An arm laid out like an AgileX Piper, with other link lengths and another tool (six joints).
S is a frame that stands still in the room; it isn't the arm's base.
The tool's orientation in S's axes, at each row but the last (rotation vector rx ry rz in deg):
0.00 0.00 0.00
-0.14 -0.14 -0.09
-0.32 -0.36 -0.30
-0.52 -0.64 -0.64
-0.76 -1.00 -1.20
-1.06 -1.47 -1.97
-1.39 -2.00 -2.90
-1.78 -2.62 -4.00
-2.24 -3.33 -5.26
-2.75 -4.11 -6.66
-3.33 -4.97 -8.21
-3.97 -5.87 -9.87
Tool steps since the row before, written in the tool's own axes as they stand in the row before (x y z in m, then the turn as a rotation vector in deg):
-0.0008 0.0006 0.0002 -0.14 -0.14 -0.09
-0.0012 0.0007 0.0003 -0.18 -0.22 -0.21
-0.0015 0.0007 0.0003 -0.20 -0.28 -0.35
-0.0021 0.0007 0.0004 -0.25 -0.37 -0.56
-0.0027 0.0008 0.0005 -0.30 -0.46 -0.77
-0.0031 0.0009 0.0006 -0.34 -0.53 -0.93
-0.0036 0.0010 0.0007 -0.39 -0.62 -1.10
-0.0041 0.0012 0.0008 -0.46 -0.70 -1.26
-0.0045 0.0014 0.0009 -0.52 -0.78 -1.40
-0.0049 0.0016 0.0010 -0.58 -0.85 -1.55
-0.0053 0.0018 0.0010 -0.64 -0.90 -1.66
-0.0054 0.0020 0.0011 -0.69 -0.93 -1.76
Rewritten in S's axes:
-0.0008 0.0006 0.0002 -0.14 -0.14 -0.09
-0.0012 0.0007 0.0003 -0.18 -0.22 -0.21
-0.0015 0.0007 0.0003 -0.20 -0.28 -0.35
-0.0021 0.0007 0.0004 -0.25 -0.37 -0.56
-0.0027 0.0009 0.0004 -0.30 -0.46 -0.77
-0.0031 0.0010 0.0005 -0.33 -0.54 -0.93
-0.0036 0.0012 0.0005 -0.38 -0.63 -1.10
-0.0040 0.0015 0.0006 -0.45 -0.71 -1.26
-0.0044 0.0018 0.0006 -0.51 -0.79 -1.40
-0.0047 0.0022 0.0006 -0.57 -0.86 -1.55
-0.0050 0.0026 0.0004 -0.63 -0.91 -1.66
-0.0050 0.0030 0.0004 -0.67 -0.94 -1.77

